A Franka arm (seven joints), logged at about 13 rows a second.
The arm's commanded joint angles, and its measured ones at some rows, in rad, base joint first. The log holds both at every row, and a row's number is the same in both.
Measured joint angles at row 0:
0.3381, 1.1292, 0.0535, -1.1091, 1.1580, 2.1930, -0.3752
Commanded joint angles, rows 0 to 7:
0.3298, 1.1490, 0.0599, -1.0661, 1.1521, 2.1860, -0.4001
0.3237, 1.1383, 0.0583, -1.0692, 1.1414, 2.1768, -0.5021
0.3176, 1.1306, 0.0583, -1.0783, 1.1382, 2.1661, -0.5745
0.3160, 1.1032, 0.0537, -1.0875, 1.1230, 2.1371, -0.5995
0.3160, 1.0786, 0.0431, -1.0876, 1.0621, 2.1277, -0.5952
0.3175, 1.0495, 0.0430, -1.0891, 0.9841, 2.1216, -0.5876
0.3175, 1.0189, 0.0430, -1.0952, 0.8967, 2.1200, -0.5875
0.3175, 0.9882, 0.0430, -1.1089, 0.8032, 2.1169, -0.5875
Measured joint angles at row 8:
0.3176, 1.0588, 0.0468, -1.0725, 0.9195, 2.1385, -0.5800
